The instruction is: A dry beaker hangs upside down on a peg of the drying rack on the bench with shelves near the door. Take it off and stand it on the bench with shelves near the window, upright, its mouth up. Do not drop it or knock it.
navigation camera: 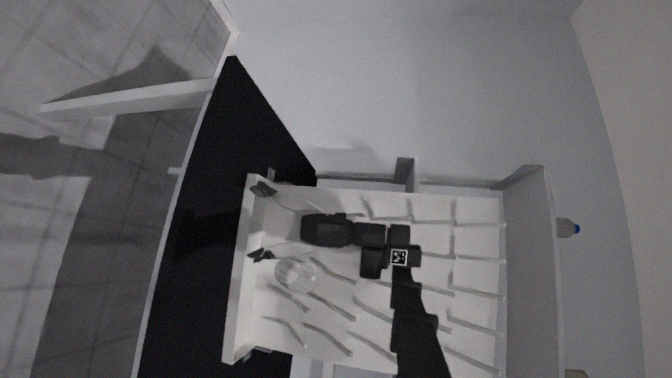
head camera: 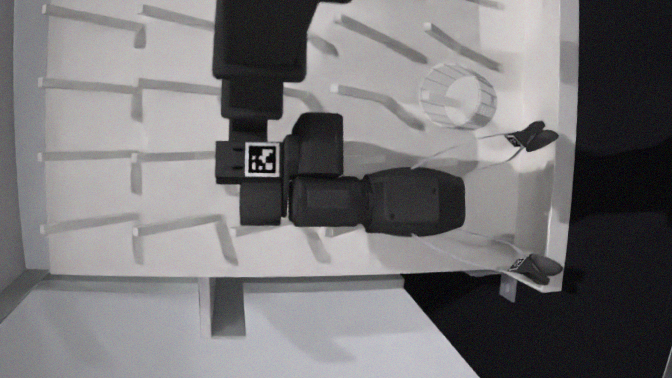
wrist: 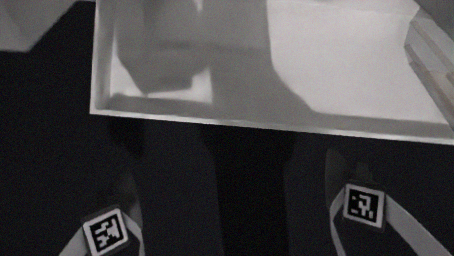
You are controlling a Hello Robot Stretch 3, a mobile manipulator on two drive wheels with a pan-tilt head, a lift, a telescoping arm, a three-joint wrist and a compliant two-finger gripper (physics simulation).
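Places are measured from the robot's base along level axes (x back, y left, z down), in metres.
Pixels of known places: gripper, fingertip midpoint: (navigation camera: 249, 221) (head camera: 557, 202) (wrist: 231, 180).
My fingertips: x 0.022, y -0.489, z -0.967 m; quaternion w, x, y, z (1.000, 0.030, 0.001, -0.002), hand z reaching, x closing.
Observation:
For each thing: its middle in the pictures, then the offset to it from my fingertips. "*": a spot on its surface instead. Level surfaces: height alone.
- white drying rack at a spot on its surface: (head camera: 90, 120) * dy -0.137, dx +0.101, dz -0.523 m
- black bench top at its surface level: dz +0.053 m
- side panel at its surface level: dz -0.842 m
- blue-capped bottle at a spot on its surface: (navigation camera: 566, 228) * dy -0.434, dx +0.002, dz -0.970 m
The clear, ribbed beaker (head camera: 457, 96) (navigation camera: 295, 275) hangs on a peg low on the white drying rack (head camera: 90, 120) (navigation camera: 477, 242); the peg shows through its glass. A faceted shape at the wrist view's right edge seems to be part of the beaker (wrist: 434, 70). My gripper (head camera: 533, 202) (navigation camera: 261, 222) (wrist: 231, 180) is open, its fingers wide apart. It is beside the beaker, over the rack's tray end, with one fingertip close to the beaker in the head and navigation views; contact cannot be told. No beaker is between the fingers.
The rack's tray (head camera: 560, 240) (navigation camera: 239, 280) (wrist: 215, 121) has a raised rim near the fingertips. Below is the black bench top (head camera: 625, 100) (navigation camera: 187, 310) (wrist: 40, 150). Several pegs stick out beside my wrist. A side panel (navigation camera: 532, 260) and a blue-capped bottle (navigation camera: 566, 228) stand beyond the rack.

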